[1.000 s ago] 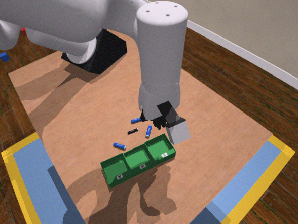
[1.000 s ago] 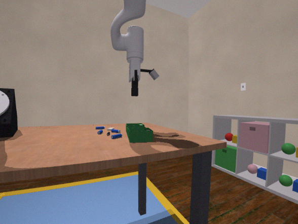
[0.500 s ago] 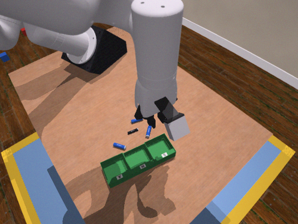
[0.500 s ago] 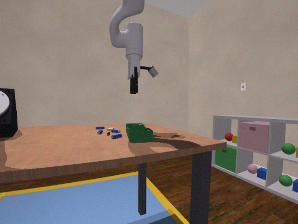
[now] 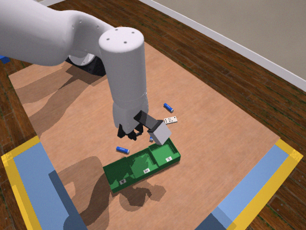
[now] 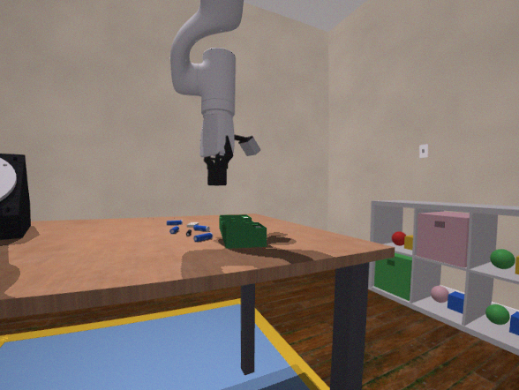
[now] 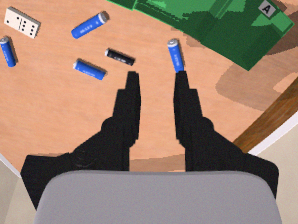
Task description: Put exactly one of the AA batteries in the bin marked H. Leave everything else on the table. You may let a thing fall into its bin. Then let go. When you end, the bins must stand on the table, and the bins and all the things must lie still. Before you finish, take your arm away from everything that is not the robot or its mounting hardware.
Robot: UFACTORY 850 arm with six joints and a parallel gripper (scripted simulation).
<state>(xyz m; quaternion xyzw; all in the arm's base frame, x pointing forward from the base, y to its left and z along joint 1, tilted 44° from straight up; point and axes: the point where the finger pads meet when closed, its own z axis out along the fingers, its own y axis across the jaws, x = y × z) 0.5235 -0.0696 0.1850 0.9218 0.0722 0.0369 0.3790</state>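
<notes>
My hand is 5 cm past the blue battery, 3 cm to the left of it and 14 cm above it. Also, from my hand: green three-compartment bin: 5 cm ahead, 3 cm to the right, 13 cm below; then white domino: 19 cm to the left, 14 cm below; then thin black battery: 6 cm behind, 5 cm to the left, 14 cm below.
</notes>
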